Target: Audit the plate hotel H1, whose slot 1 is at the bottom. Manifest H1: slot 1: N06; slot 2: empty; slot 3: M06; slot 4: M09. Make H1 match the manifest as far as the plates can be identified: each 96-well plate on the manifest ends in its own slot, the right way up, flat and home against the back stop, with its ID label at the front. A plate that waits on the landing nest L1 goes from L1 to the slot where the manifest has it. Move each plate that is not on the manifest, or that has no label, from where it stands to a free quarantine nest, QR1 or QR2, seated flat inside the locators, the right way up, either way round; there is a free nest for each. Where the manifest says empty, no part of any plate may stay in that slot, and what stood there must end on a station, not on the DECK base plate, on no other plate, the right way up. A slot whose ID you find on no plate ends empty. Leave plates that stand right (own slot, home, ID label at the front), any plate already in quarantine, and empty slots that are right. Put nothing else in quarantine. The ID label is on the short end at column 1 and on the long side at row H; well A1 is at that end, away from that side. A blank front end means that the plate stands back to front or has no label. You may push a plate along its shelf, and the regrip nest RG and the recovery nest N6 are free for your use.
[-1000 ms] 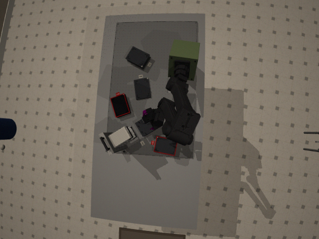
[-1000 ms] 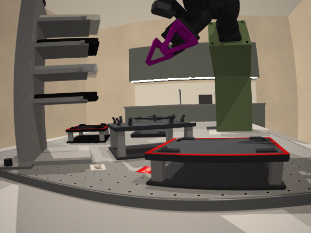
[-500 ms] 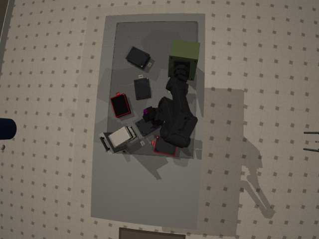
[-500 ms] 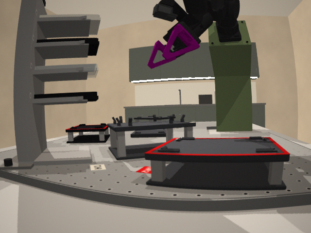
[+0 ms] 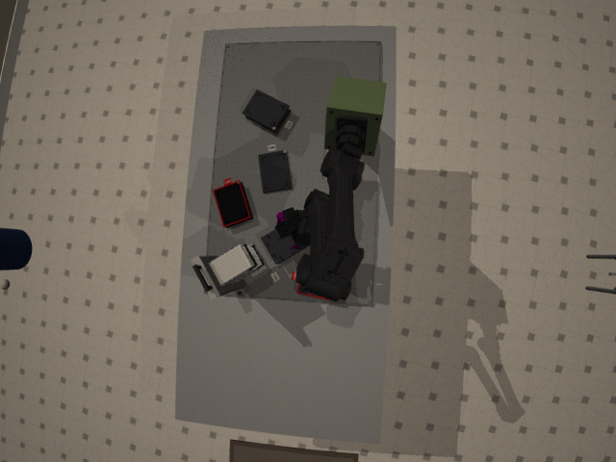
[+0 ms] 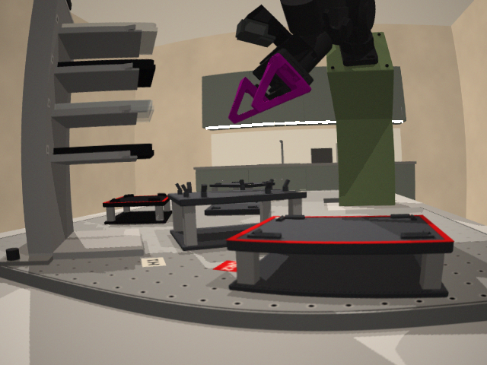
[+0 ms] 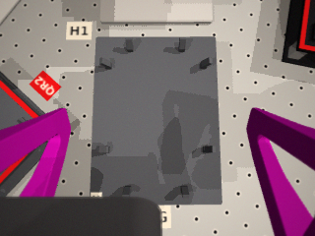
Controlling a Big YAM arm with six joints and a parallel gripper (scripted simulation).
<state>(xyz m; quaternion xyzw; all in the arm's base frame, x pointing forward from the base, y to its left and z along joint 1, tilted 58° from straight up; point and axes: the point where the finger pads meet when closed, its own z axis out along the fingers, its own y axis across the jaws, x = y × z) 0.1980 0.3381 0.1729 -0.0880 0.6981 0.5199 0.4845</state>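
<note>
Now: the clear 96-well plate 150 mm ahead of my hand and 130 mm to the left of it. Also, from my hand: white well plate: 150 mm ahead, 130 mm to the left, 110 mm above; then regrip nest RG: 20 mm ahead, 20 mm to the left, 120 mm below; then A1 mark: 80 mm behind, 10 mm to the left, 110 mm below.
</note>
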